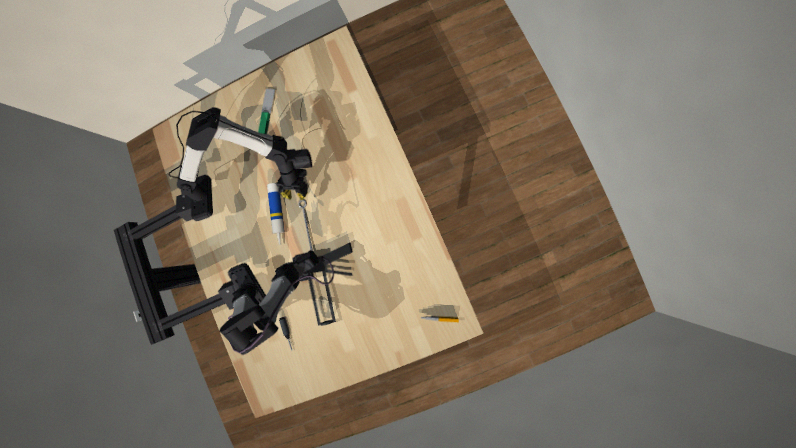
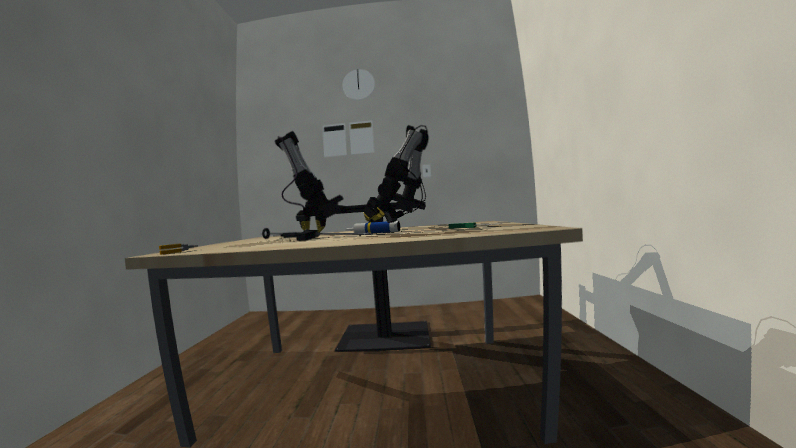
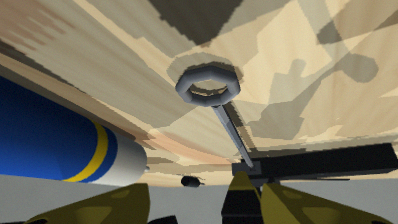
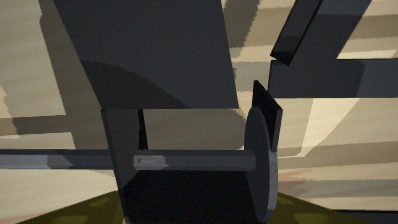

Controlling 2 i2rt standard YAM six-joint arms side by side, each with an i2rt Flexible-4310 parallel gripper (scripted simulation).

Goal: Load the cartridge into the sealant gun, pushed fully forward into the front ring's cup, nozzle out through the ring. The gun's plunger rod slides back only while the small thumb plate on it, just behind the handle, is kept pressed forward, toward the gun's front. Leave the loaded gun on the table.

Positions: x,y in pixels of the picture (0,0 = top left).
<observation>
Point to a sealant gun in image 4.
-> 133,62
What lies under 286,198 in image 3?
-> My left gripper.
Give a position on a cartridge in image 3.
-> At 53,142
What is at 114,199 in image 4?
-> My right gripper.
</observation>
